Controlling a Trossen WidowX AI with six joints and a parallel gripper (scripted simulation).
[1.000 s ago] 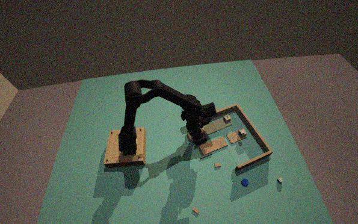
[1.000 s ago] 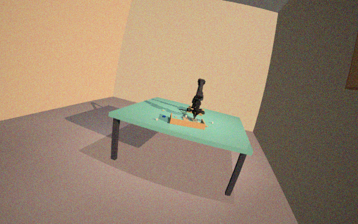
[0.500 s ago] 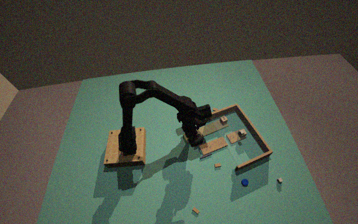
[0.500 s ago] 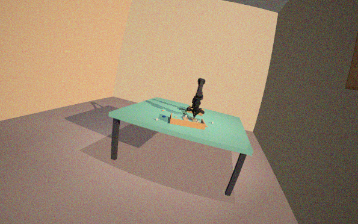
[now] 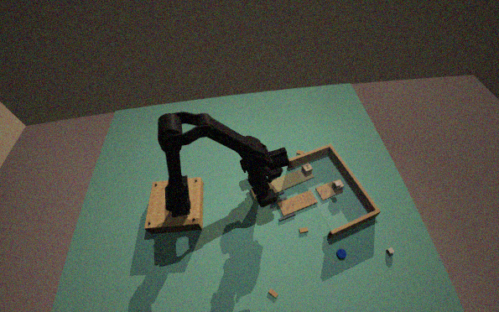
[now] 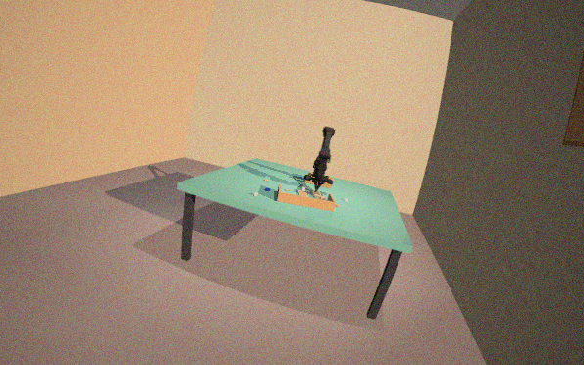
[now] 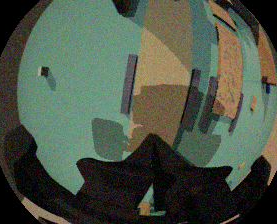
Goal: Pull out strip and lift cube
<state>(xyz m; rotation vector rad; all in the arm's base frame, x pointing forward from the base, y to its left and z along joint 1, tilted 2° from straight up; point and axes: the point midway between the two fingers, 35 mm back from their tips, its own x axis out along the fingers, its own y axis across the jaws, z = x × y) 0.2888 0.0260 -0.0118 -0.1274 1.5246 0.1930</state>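
My gripper tip is now 9 cm short of the strip and 2 cm to the right of it. The rest, counted from my gripper tip: blue disc 21 cm ahead, 28 cm to the right.
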